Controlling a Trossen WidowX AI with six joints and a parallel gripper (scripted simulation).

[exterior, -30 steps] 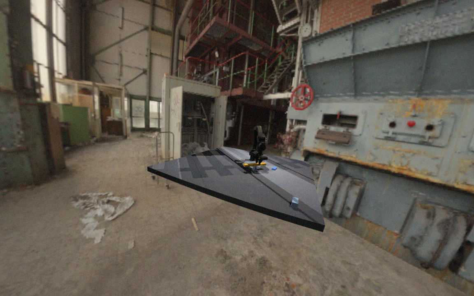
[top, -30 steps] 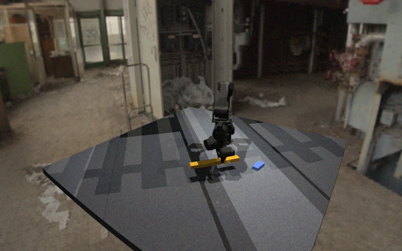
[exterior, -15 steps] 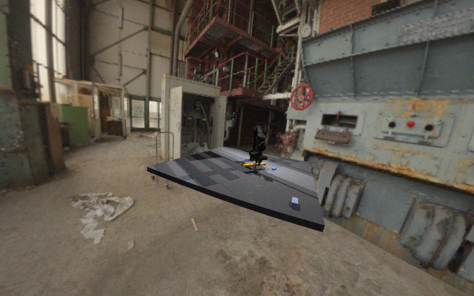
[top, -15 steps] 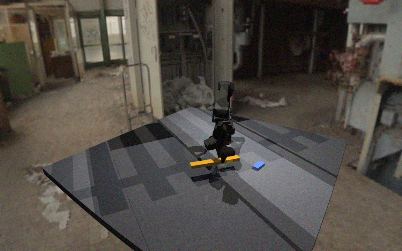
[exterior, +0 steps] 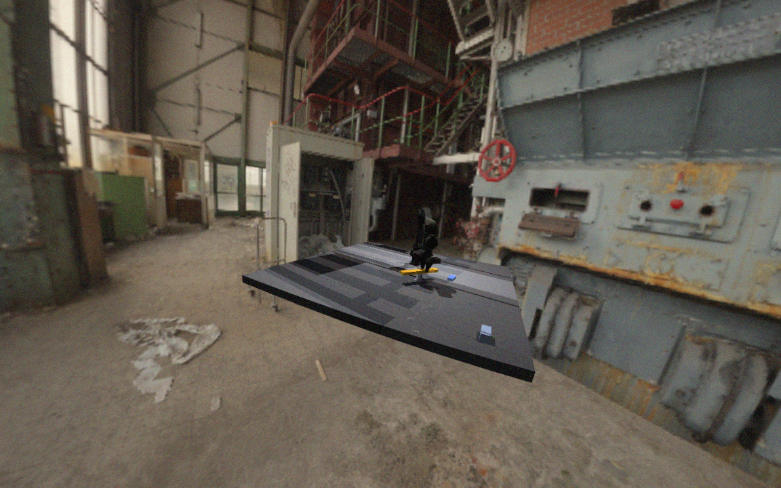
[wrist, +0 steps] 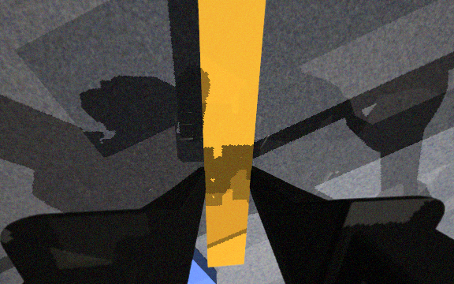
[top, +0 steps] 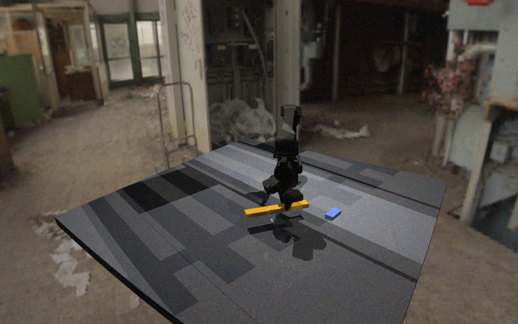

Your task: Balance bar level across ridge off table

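The bar lies 2 cm ahead of my gripper tip and 2 cm to the right of it. Also, from my gripper tip: light blue cube 45 cm ahead, 36 cm to the left, 4 cm below; flat blue block 13 cm behind, 14 cm to the left, 5 cm below.
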